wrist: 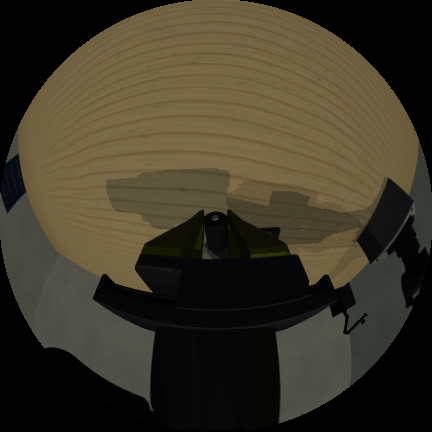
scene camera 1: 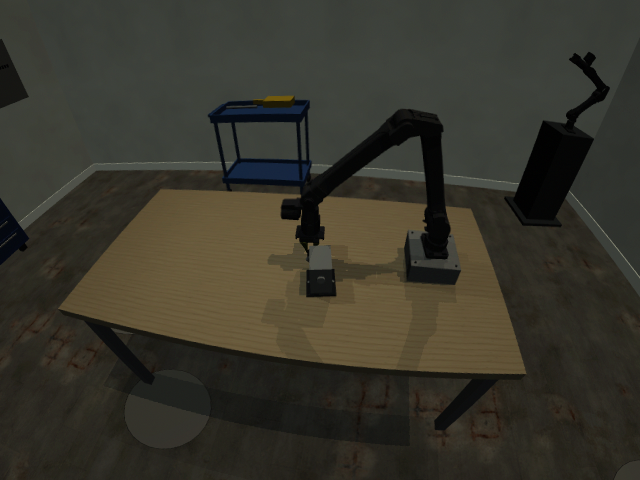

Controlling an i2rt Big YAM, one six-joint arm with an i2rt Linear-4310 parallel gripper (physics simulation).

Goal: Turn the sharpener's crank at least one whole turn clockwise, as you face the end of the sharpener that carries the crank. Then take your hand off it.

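Pixels of known places: gripper, fingertip midpoint: (wrist: 215, 215); arm's base, link origin: (wrist: 400, 232) (scene camera 1: 433, 247).
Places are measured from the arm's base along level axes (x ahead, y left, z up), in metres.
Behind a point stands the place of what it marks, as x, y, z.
The sharpener (scene camera 1: 320, 257) @[0.422, 0.107, 0.040] stands on the table, with a light grey body and a dark end plate that has a round knob and faces the scene camera. The crank is on its far end, mostly hidden there behind the body. In the wrist view the crank's black cylindrical handle (wrist: 216, 233) @[0.467, 0.002, -0.030] stands between the fingers, with a bit of light grey metal below it. My gripper (scene camera 1: 307, 256) @[0.468, -0.007, -0.044] (wrist: 215, 215) @[0.468, -0.007, -0.044] points down at the far left of the sharpener and is shut on the crank handle. A dark corner of the sharpener (wrist: 272, 232) @[0.387, 0.048, -0.080] shows behind the right finger.
The wooden table (scene camera 1: 206, 258) @[0.899, 0.004, -0.088] (wrist: 215, 90) @[0.470, -0.125, -0.088] carries the arm's grey base box (scene camera 1: 432, 271) @[0.022, 0.102, -0.026] (wrist: 382, 217) @[0.096, -0.005, -0.055], to the right of the sharpener. A blue cart (scene camera 1: 262, 115) with a yellow tool (scene camera 1: 279, 101) stands behind the table. A black pedestal (scene camera 1: 551, 173) with a small arm stands at the back right.
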